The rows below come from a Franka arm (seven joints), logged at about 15 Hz.
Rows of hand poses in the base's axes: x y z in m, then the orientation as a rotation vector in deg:
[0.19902, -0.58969, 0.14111, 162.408, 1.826, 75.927]
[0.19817, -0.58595, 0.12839, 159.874, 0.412, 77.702]
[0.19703, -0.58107, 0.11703, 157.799, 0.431, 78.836]
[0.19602, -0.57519, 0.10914, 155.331, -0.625, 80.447]
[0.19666, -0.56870, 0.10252, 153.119, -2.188, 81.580]
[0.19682, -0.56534, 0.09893, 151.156, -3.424, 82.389]
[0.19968, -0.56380, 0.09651, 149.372, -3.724, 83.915]
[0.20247, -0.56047, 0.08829, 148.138, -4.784, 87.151]
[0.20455, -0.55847, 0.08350, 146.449, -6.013, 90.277]
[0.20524, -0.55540, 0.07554, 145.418, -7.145, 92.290]
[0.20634, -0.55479, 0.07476, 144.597, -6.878, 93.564]
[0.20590, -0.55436, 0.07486, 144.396, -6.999, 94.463]
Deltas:
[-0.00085, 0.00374, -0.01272, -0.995, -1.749, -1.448]
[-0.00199, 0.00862, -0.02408, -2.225, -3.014, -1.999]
[-0.00300, 0.01450, -0.03197, -3.255, -4.698, -3.228]
[-0.00236, 0.02099, -0.03859, -4.095, -6.051, -4.753]
[-0.00220, 0.02435, -0.04218, -4.938, -7.154, -6.058]
[0.00066, 0.02589, -0.04460, -5.581, -8.625, -6.580]
[0.00345, 0.02922, -0.05282, -4.759, -10.905, -6.952]
[0.00553, 0.03122, -0.05761, -4.219, -13.268, -7.584]
[0.00622, 0.03429, -0.06557, -3.682, -14.766, -8.151]
[0.00732, 0.03490, -0.06635, -3.767, -15.772, -7.988]
[0.00688, 0.03533, -0.06625, -3.437, -16.344, -7.911]

